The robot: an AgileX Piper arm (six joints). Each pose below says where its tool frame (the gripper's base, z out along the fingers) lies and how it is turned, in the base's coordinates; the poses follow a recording.
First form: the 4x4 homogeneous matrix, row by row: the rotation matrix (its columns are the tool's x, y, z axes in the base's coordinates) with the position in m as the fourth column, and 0 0 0 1 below. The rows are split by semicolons.
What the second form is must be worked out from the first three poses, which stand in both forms.
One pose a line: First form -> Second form
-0.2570, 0.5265, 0.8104, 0.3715; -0.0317, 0.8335, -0.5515, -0.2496; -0.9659, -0.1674, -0.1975, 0.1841; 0, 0, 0, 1 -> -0.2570, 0.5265, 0.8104, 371.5; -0.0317, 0.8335, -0.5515, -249.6; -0.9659, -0.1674, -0.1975, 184.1; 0, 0, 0, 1
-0.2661, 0.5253, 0.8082, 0.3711; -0.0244, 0.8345, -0.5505, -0.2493; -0.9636, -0.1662, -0.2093, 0.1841; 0, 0, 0, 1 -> -0.2661, 0.5253, 0.8082, 371.1; -0.0244, 0.8345, -0.5505, -249.3; -0.9636, -0.1662, -0.2093, 184.1; 0, 0, 0, 1
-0.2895, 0.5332, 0.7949, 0.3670; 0.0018, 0.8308, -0.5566, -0.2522; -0.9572, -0.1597, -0.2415, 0.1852; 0, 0, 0, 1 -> -0.2895, 0.5332, 0.7949, 367.0; 0.0018, 0.8308, -0.5566, -252.2; -0.9572, -0.1597, -0.2415, 185.2; 0, 0, 0, 1
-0.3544, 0.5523, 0.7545, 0.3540; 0.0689, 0.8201, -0.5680, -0.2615; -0.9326, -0.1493, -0.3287, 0.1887; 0, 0, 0, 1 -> -0.3544, 0.5523, 0.7545, 354.0; 0.0689, 0.8201, -0.5680, -261.5; -0.9326, -0.1493, -0.3287, 188.7; 0, 0, 0, 1
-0.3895, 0.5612, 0.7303, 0.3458; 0.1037, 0.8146, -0.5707, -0.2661; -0.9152, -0.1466, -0.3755, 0.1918; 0, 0, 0, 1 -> -0.3895, 0.5612, 0.7303, 345.8; 0.1037, 0.8146, -0.5707, -266.1; -0.9152, -0.1466, -0.3755, 191.8; 0, 0, 0, 1
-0.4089, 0.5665, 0.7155, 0.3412; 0.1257, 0.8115, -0.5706, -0.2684; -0.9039, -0.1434, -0.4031, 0.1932; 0, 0, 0, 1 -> -0.4089, 0.5665, 0.7155, 341.2; 0.1257, 0.8115, -0.5706, -268.4; -0.9039, -0.1434, -0.4031, 193.2; 0, 0, 0, 1
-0.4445, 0.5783, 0.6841, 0.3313; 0.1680, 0.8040, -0.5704, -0.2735; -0.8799, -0.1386, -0.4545, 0.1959; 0, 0, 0, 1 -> -0.4445, 0.5783, 0.6841, 331.3; 0.1680, 0.8040, -0.5704, -273.5; -0.8799, -0.1386, -0.4545, 195.9; 0, 0, 0, 1
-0.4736, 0.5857, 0.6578, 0.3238; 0.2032, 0.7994, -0.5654, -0.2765; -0.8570, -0.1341, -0.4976, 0.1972; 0, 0, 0, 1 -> -0.4736, 0.5857, 0.6578, 323.8; 0.2032, 0.7994, -0.5654, -276.5; -0.8570, -0.1341, -0.4976, 197.2; 0, 0, 0, 1
